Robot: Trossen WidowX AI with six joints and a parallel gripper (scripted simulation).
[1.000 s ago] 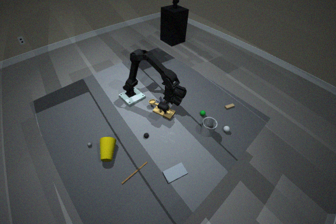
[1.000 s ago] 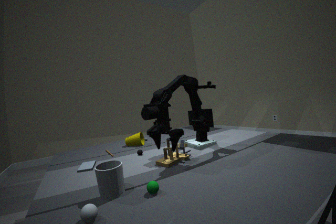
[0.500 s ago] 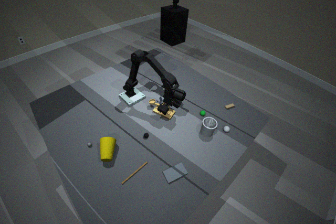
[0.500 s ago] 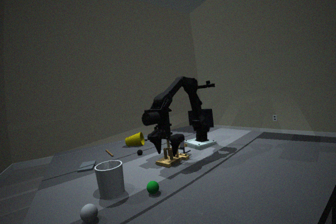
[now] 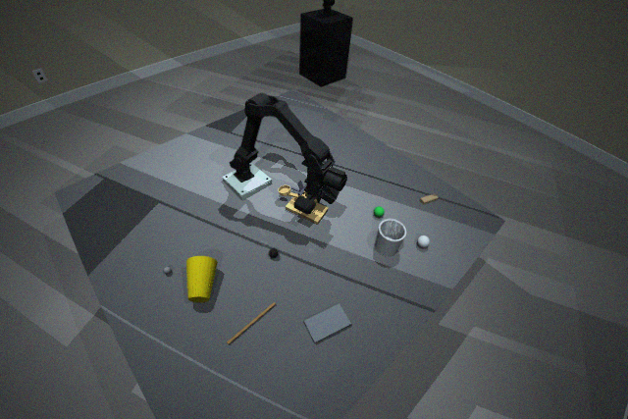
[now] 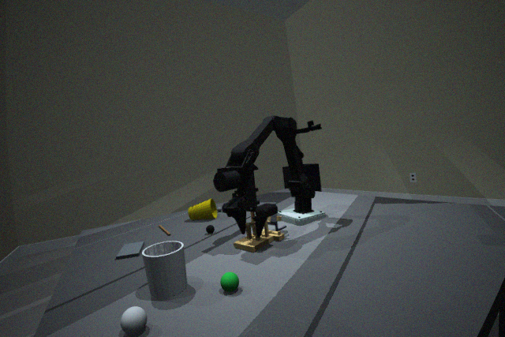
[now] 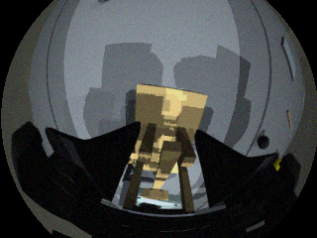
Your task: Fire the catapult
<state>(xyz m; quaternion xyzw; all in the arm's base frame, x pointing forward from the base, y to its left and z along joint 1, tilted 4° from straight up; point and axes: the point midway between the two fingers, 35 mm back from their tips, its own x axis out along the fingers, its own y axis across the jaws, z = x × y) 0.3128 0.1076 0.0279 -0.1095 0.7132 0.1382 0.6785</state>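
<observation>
My gripper tip is 220 mm to the left of the black ball, 60 mm short of it and 20 mm above it. Round my gripper tip: green ball (190 mm to the left, 160 mm ahead, 10 mm below); then wooden catapult (70 mm behind, 20 mm above, 10 mm to the right); then white mug (270 mm ahead, 100 mm to the left).
</observation>
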